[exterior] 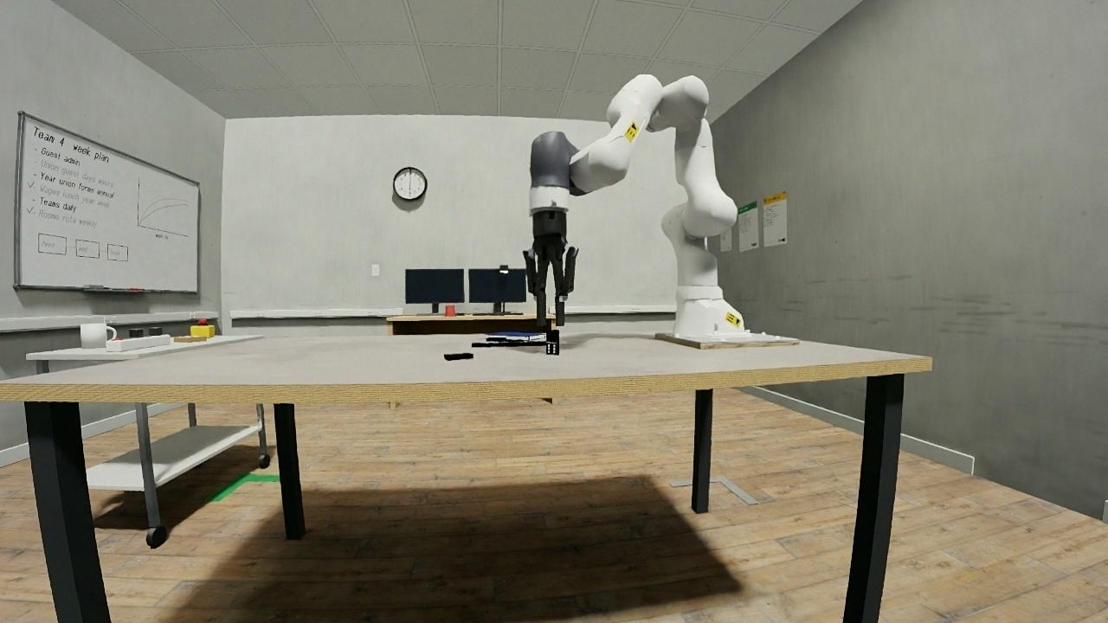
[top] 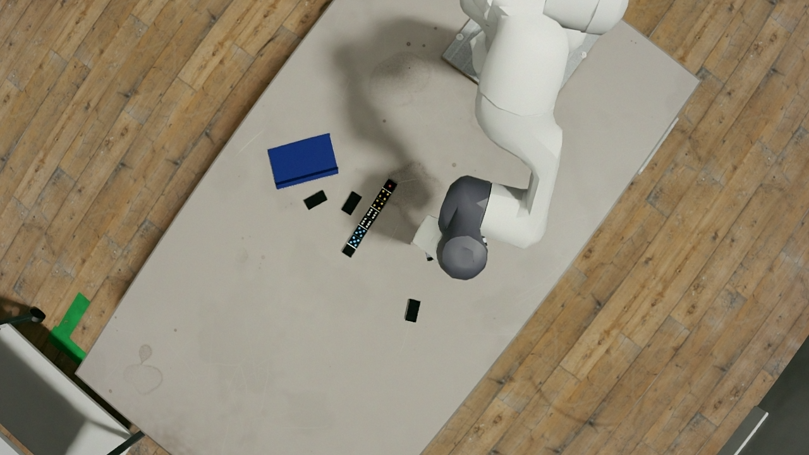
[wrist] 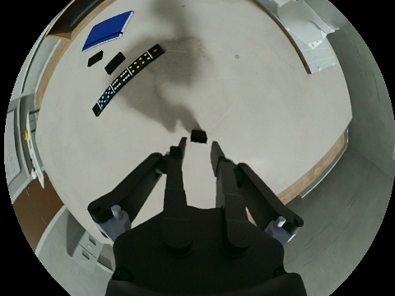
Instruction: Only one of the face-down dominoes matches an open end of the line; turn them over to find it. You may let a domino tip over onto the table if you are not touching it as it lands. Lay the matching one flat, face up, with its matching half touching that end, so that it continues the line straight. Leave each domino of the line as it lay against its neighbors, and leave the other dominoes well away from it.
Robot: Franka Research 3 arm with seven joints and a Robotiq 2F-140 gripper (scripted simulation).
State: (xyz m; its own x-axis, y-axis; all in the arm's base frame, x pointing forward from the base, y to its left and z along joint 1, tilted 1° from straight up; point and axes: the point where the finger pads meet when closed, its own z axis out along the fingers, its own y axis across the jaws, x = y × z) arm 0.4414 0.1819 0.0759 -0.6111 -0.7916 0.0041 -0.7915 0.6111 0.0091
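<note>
Now: hand 10 mm to the left of the domino and 70 mm above it. Also, from my hand: blue book: 70 mm ahead, 430 mm to the right, 90 mm below.
</note>
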